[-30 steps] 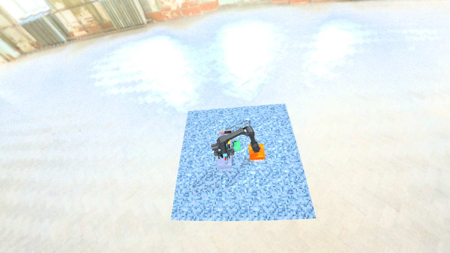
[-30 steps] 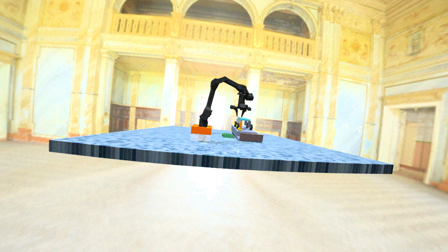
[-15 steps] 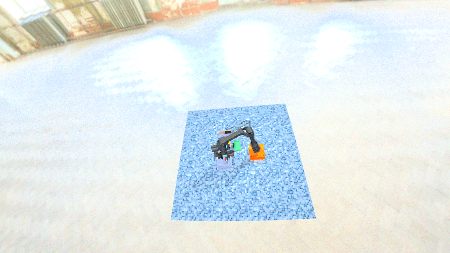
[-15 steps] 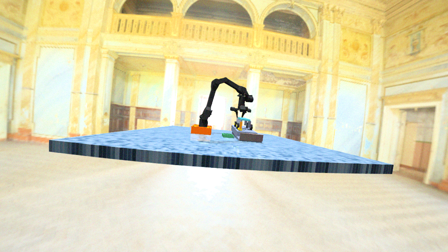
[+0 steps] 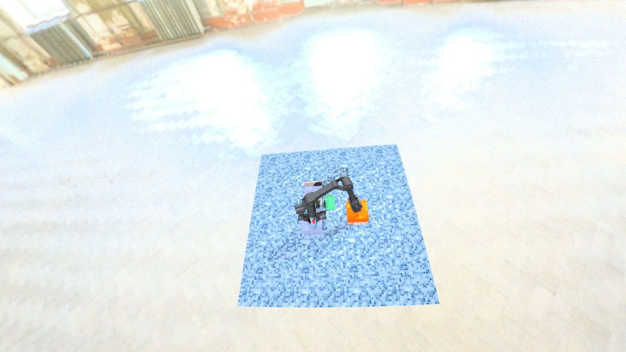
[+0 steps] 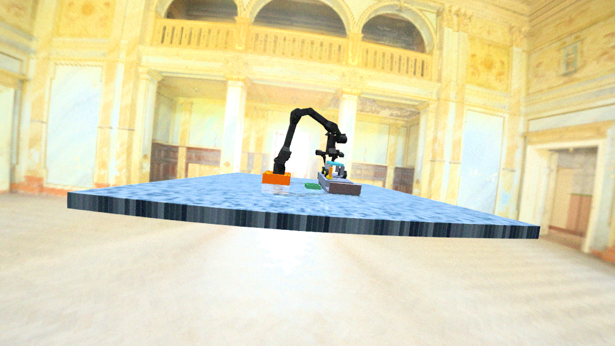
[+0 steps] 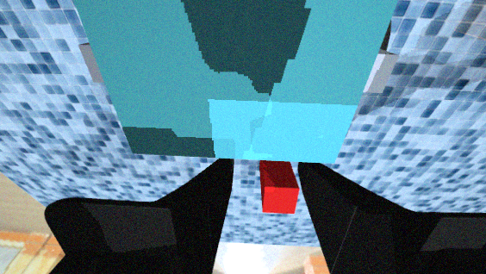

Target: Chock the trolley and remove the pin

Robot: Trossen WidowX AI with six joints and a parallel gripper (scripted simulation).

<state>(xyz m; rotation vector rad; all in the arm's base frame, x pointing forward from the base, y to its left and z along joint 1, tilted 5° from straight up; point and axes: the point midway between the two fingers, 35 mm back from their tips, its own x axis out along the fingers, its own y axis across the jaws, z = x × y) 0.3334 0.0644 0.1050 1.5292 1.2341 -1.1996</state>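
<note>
Right now my gripper tip is 220 mm to the left of the yellow chock, 70 mm past it and 50 mm above it. The rest, counted from my gripper tip: red-headed stop pin (right at my gripper tip); trolley (120 mm to the right, 20 mm below, 10 mm behind); lilac ramp (120 mm to the right, 90 mm below, 10 mm behind).
</note>
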